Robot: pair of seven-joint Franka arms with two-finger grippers.
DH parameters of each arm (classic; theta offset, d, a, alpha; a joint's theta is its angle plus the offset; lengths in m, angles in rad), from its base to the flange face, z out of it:
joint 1: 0 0.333 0 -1.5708
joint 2: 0 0 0 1.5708
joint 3: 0 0.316 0.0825 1.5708
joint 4: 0 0 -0.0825 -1.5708
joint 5: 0 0.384 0 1.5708
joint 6: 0 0 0.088 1.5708
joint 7: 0 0.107 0 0
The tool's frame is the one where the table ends.
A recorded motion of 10 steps. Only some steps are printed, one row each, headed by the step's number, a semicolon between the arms.
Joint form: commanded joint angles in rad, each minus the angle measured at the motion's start. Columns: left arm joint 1, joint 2, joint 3, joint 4, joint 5, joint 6, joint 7; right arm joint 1, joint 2, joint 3, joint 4, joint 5, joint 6, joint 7.
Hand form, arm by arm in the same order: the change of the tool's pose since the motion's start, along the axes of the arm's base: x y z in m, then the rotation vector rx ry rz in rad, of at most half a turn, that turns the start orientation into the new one. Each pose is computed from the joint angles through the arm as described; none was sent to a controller.
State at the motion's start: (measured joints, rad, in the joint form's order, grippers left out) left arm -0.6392 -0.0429 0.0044 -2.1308 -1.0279 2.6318 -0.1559; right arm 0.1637 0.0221 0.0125 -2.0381 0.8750 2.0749 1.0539
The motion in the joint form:
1: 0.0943 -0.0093 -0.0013 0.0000 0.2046 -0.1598 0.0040; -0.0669 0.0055 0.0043 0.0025 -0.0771 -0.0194 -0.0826
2: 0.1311 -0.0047 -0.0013 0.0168 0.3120 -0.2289 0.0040; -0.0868 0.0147 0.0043 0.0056 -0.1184 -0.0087 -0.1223
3: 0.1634 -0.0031 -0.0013 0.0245 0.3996 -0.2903 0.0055; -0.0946 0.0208 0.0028 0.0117 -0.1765 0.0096 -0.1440
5: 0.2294 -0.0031 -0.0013 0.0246 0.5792 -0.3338 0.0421; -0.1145 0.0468 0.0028 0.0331 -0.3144 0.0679 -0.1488
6: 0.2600 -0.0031 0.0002 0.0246 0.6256 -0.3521 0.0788; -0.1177 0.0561 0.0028 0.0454 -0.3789 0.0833 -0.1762
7: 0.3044 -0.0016 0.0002 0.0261 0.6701 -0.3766 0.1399; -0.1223 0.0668 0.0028 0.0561 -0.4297 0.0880 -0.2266
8: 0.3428 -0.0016 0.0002 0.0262 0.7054 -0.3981 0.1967; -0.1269 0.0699 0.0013 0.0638 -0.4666 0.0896 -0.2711
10: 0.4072 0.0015 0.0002 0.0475 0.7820 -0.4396 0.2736; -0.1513 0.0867 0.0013 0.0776 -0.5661 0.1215 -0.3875
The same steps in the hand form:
1: 0.0137 0.0311 -0.0053 0.1448 0.0057 -0.1215; 0.0057 -0.0358 -0.0055 -0.0663 -0.0481 0.0479
2: 0.0210 0.0433 -0.0057 0.2254 0.0034 -0.1781; 0.0097 -0.0492 -0.0100 -0.1078 -0.0785 0.0719
3: 0.0255 0.0564 -0.0088 0.2967 0.0132 -0.2231; 0.0134 -0.0579 -0.0112 -0.1646 -0.1093 0.0976
5: 0.0381 0.0910 -0.0144 0.4560 -0.0261 -0.2856; 0.0262 -0.0781 -0.0152 -0.3000 -0.1595 0.1207
6: 0.0437 0.1080 -0.0166 0.5028 -0.0392 -0.3131; 0.0308 -0.0831 -0.0147 -0.3602 -0.1945 0.1662
7: 0.0509 0.1314 -0.0195 0.5519 -0.0538 -0.3522; 0.0344 -0.0876 -0.0163 -0.4069 -0.2283 0.2300
8: 0.0558 0.1521 -0.0219 0.5915 -0.0644 -0.3892; 0.0366 -0.0925 -0.0148 -0.4413 -0.2581 0.2813
10: 0.0663 0.1870 -0.0181 0.6674 -0.0812 -0.4420; 0.0445 -0.1117 -0.0164 -0.5407 -0.3354 0.4033

